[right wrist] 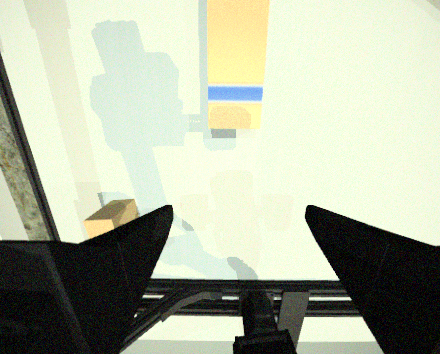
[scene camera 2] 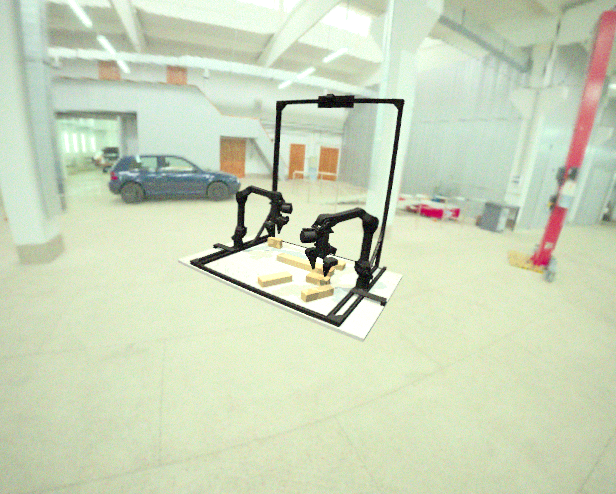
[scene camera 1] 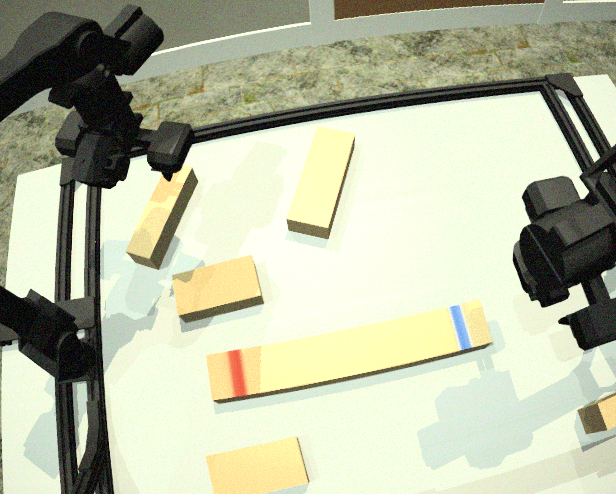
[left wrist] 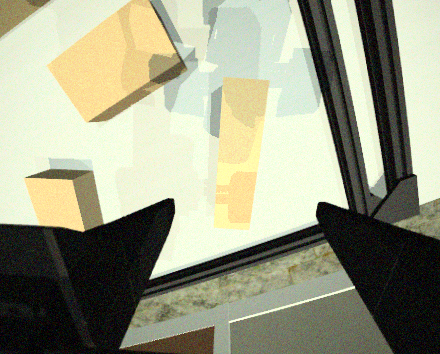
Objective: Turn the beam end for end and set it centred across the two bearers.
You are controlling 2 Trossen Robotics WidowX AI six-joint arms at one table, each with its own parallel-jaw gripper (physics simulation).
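Frame: origin at the left arm's base, x right, y ahead, z up, level; centimetres.
Seen in the pictures: left gripper, fingertip midpoint: [scene camera 2: 319, 273] [scene camera 1: 141, 174] [left wrist: 245, 206]; right gripper, fingertip midpoint: [right wrist: 238, 211] [scene camera 2: 274, 235]; left arm's base, origin of the base link: [scene camera 2: 362, 287] [scene camera 1: 75, 361]; right arm's base, origin of the base link: [right wrist: 255, 303] [scene camera 2: 238, 247].
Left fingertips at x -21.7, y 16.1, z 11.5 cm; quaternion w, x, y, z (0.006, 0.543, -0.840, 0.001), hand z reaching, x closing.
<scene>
Pixels of each thing's middle, then the offset from my left fingertips to it.
- long beam, body centre: [scene camera 1: 350, 354] [scene camera 2: 304, 264] dy +23.9, dx +27.3, dz -11.5 cm
- narrow block, body centre: [left wrist: 236, 158] [scene camera 1: 163, 214] [scene camera 2: 317, 293] dy -0.3, dx +0.3, dz -11.2 cm
- longer block, body centre: [scene camera 1: 322, 180] [left wrist: 75, 231] [scene camera 2: 275, 279] dy +25.5, dx -0.5, dz -11.5 cm
The long beam [scene camera 1: 354, 352] [scene camera 2: 295, 261] [right wrist: 236, 50] appears to lie flat on the table, its red band at the left end and blue band at the right end in scene camera 1. Two similar flat blocks, one [scene camera 1: 218, 288] [scene camera 2: 314, 277] [left wrist: 110, 65] above the beam and one [scene camera 1: 257, 465] below it in scene camera 1, lie apart from it; I cannot tell for certain which blocks are the bearers. My left gripper [scene camera 1: 138, 180] [left wrist: 245, 206] is open and empty above the upper left area. My right gripper [scene camera 1: 549, 311] [right wrist: 238, 211] is open and empty, off the blue-banded end.
A narrow block [scene camera 1: 161, 218] [scene camera 2: 317, 293] [left wrist: 240, 150] lies near my left gripper. A longer block [scene camera 1: 321, 180] [scene camera 2: 275, 279] [left wrist: 55, 200] lies at the upper middle. Another block [scene camera 1: 606, 414] [scene camera 2: 274, 242] [right wrist: 107, 219] shows partly at the right edge. A black frame [scene camera 1: 359, 105] borders the table.
</scene>
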